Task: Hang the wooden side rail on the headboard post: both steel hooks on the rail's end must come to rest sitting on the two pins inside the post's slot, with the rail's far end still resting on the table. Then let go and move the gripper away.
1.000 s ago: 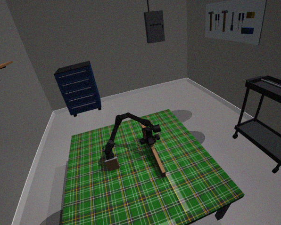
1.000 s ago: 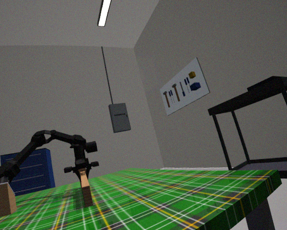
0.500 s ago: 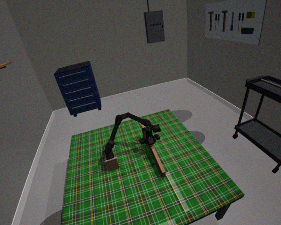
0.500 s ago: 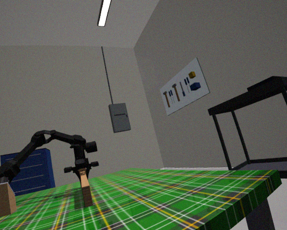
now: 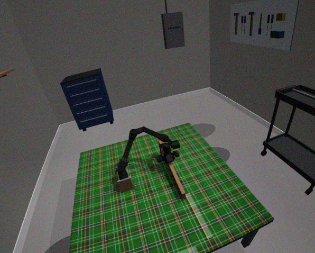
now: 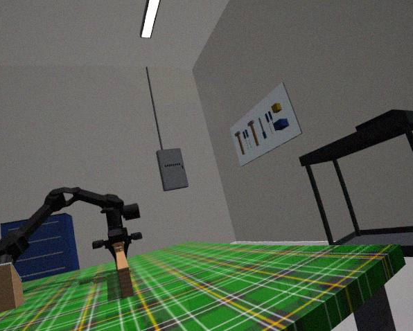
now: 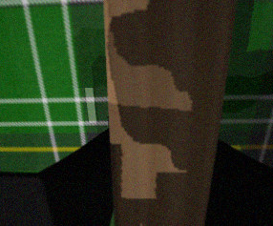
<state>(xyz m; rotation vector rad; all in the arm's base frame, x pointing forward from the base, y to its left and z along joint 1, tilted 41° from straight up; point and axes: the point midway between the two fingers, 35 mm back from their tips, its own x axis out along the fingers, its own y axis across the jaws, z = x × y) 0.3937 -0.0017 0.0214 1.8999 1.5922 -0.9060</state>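
The headboard post is 140 mm to the left of my gripper tip, 40 mm above it and 20 mm ahead of it.
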